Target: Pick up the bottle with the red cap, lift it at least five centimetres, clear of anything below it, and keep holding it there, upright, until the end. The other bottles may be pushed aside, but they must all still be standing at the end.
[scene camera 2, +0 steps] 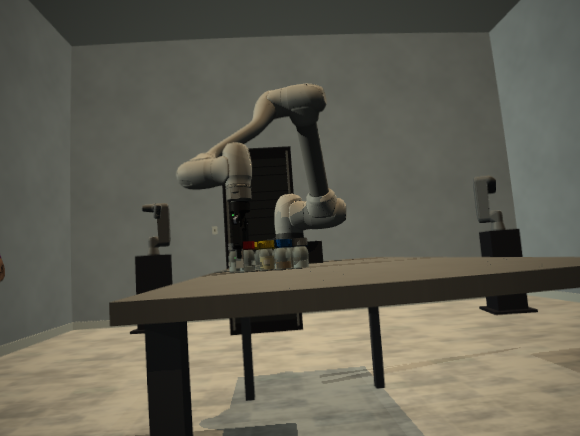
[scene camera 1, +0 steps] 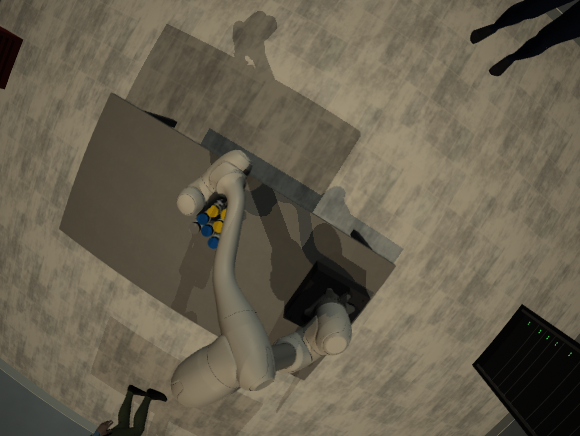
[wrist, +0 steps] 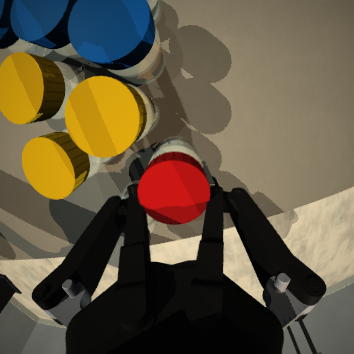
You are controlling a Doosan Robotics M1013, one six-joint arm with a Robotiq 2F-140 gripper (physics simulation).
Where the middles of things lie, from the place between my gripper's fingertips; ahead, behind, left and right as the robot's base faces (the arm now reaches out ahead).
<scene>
Right now the yellow-capped bottle (wrist: 103,116) is 80 mm to the left of my hand, 40 mm behind it and 40 mm above it. Round my hand: red-capped bottle (wrist: 173,189) (40 mm above, 20 mm to the left).
</scene>
